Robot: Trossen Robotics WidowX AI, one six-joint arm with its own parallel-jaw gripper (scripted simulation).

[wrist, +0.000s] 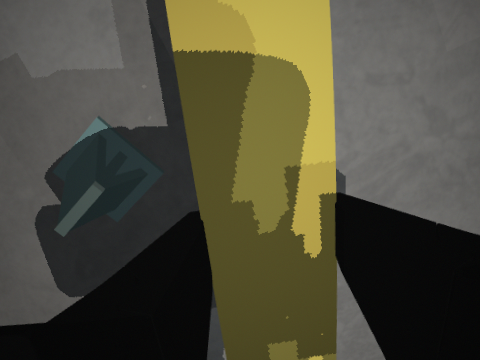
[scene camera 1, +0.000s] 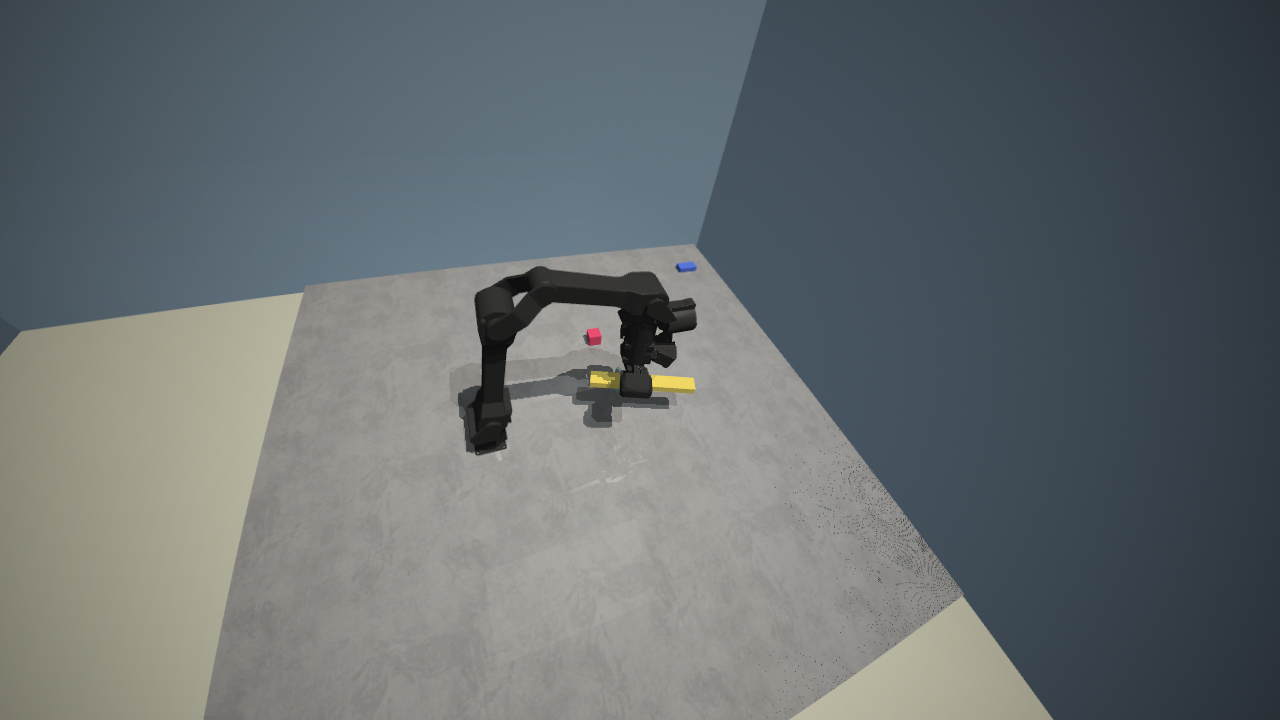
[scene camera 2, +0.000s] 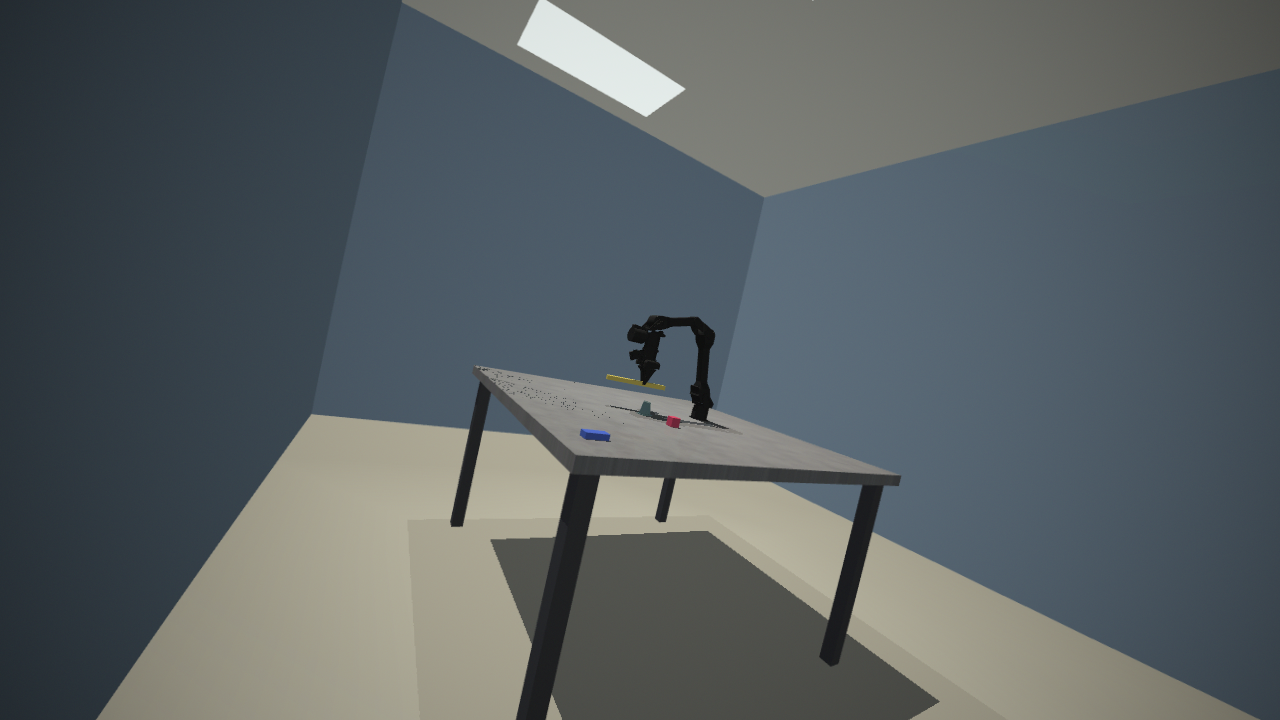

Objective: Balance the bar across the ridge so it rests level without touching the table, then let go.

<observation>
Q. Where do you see a yellow bar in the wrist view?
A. At 257,90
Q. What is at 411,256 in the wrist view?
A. My gripper.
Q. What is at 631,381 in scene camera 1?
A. My gripper.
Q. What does my gripper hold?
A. A yellow bar.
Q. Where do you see a yellow bar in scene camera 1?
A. At 659,383
</observation>
